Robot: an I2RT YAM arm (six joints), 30 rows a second.
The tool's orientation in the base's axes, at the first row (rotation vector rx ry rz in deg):
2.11, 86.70, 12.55
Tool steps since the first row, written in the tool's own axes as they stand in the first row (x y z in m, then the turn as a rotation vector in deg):
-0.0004, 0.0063, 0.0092, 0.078, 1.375, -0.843
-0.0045, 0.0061, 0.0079, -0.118, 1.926, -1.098
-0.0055, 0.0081, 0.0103, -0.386, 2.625, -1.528
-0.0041, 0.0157, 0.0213, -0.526, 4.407, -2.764
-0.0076, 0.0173, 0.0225, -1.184, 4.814, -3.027
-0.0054, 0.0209, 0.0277, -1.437, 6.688, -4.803
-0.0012, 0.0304, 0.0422, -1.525, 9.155, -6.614
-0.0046, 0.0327, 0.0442, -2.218, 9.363, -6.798
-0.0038, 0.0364, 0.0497, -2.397, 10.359, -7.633
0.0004, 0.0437, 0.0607, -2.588, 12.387, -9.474
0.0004, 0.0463, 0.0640, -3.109, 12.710, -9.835
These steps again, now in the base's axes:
0.0084, 0.0071, 0.0020, -0.998, 1.266, 0.092
0.0069, 0.0061, 0.0059, -1.326, 1.745, 0.357
0.0090, 0.0082, 0.0073, -1.847, 2.337, 0.707
0.0191, 0.0171, 0.0078, -3.294, 3.922, 1.054
0.0199, 0.0182, 0.0116, -3.631, 4.182, 1.752
0.0247, 0.0227, 0.0104, -5.628, 5.777, 2.192
0.0382, 0.0343, 0.0086, -7.725, 7.978, 2.563
0.0397, 0.0362, 0.0125, -7.962, 8.046, 3.267
0.0448, 0.0406, 0.0126, -8.917, 8.899, 3.552
0.0550, 0.0497, 0.0103, -10.995, 10.648, 3.952
0.0579, 0.0526, 0.0109, -11.414, 10.838, 4.495

